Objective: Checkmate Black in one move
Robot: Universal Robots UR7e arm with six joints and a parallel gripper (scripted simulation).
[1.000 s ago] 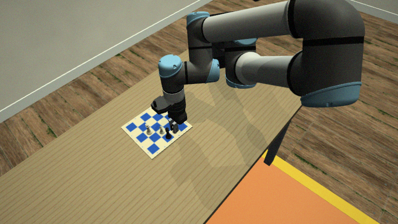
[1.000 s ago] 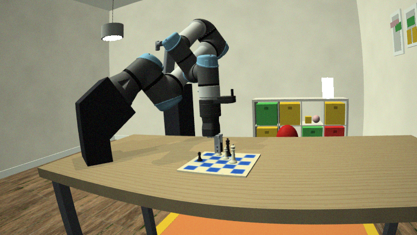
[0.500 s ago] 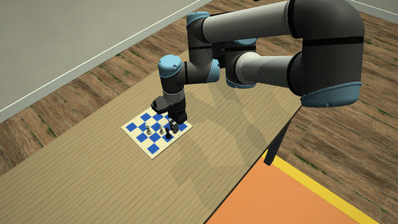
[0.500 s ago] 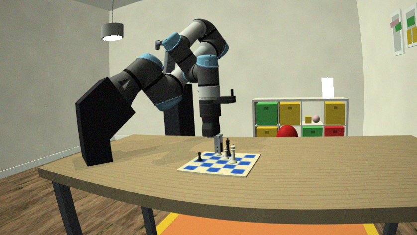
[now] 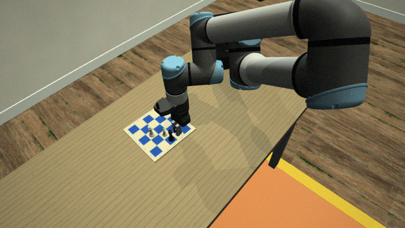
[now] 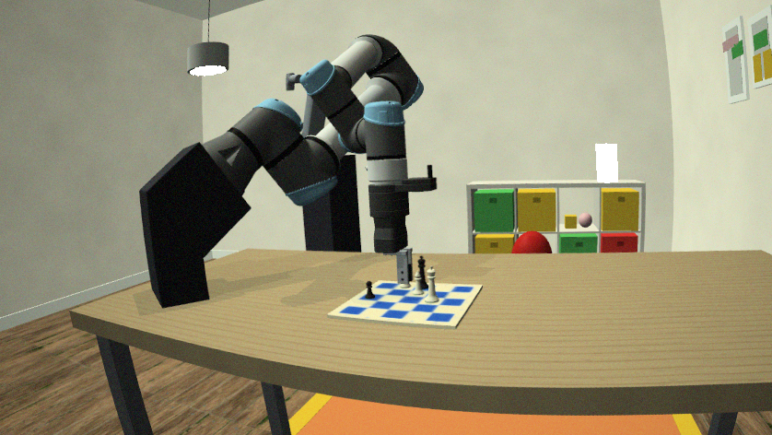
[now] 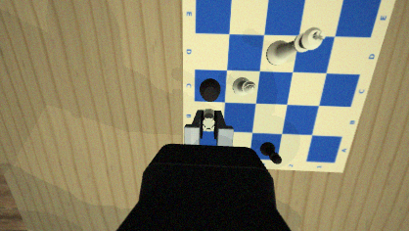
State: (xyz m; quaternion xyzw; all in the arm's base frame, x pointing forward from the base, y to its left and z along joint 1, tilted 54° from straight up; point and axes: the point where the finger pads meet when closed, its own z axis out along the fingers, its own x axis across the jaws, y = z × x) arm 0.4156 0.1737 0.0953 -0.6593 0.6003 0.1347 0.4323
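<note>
My gripper is now 3 cm short of the black king and 1 cm to the right of it. From my hand the other things lie so: blue-and-cream chessboard (6 cm ahead, 6 cm to the right, 3 cm below); then black pawn (2 cm behind, 9 cm to the right, 1 cm below); then tall white piece (9 cm ahead, 5 cm to the right).
</note>
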